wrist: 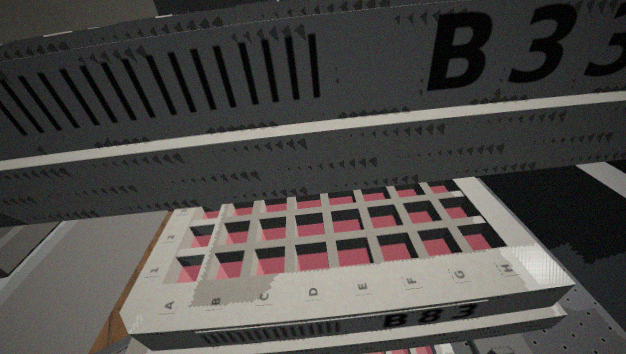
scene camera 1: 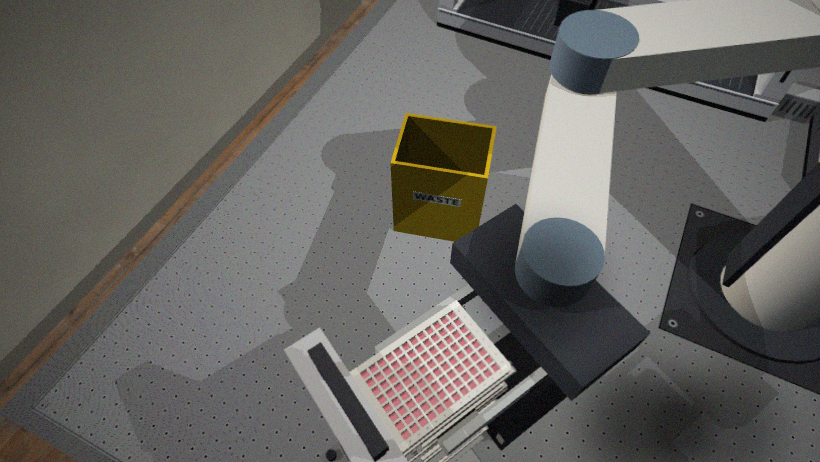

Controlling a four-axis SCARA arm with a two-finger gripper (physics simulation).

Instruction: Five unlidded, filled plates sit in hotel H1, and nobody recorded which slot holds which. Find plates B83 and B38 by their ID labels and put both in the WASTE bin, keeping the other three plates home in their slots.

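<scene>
My gripper is shut on plate B83, pink-filled, at hotel H1. The pale and black finger arms flank the plate in the wrist view; the fingertips are hidden. Plate B33 hangs close above B83 and hides its far wells. In the scene view the topmost plate, with pink wells, has the edges of the plates below it showing; no ID can be read there. No B38 label is readable. The yellow WASTE bin stands upright behind the hotel, with no plate visible inside.
The dark gripper body lies just right of the bin's lower front. The robot base stands at the right. Dark-framed equipment is at the back. The wooden table edge runs along the left.
</scene>
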